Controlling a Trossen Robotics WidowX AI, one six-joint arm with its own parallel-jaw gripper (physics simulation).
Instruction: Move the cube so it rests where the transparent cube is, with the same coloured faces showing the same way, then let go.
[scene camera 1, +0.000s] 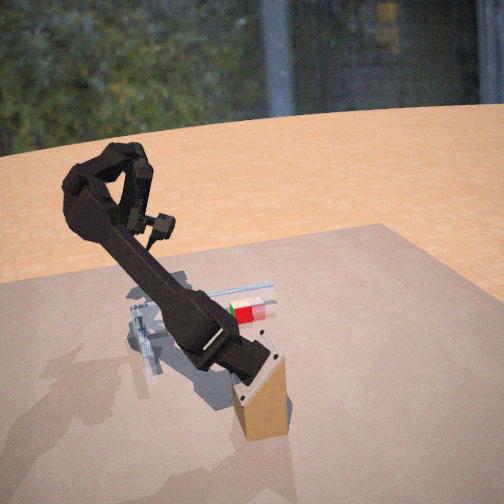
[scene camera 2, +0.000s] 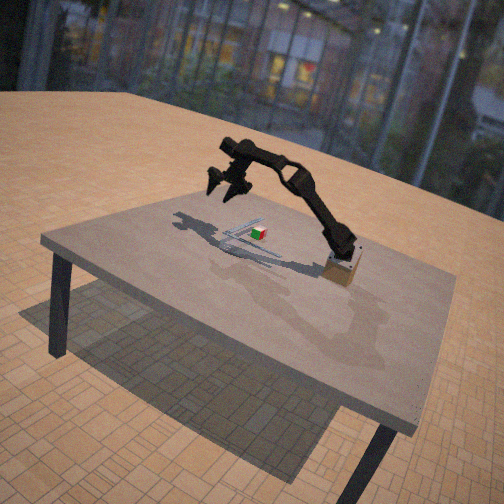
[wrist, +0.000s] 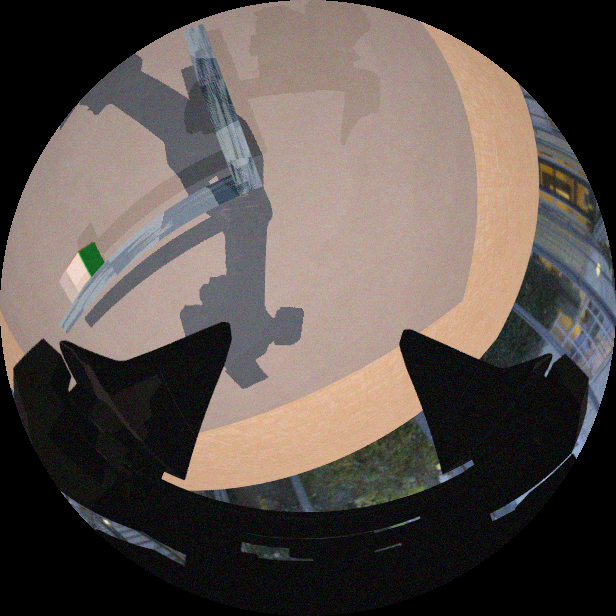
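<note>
The cube (scene camera 1: 241, 311) lies on the table with red and green faces showing; it also shows in scene camera 2 (scene camera 2: 258, 233) and small at the left of the wrist view (wrist: 85, 264). A pale transparent cube (scene camera 1: 260, 310) sits right against its right side. My gripper (scene camera 2: 228, 184) is open and empty, raised high above the table and well away from the cube; its two fingers frame the wrist view (wrist: 315, 375).
The arm's wooden base block (scene camera 1: 261, 398) stands near the table's front. Faint translucent arm shapes (scene camera 1: 146, 335) lie on the table left of the cube. The table edge (wrist: 440, 300) runs close below the gripper in the wrist view.
</note>
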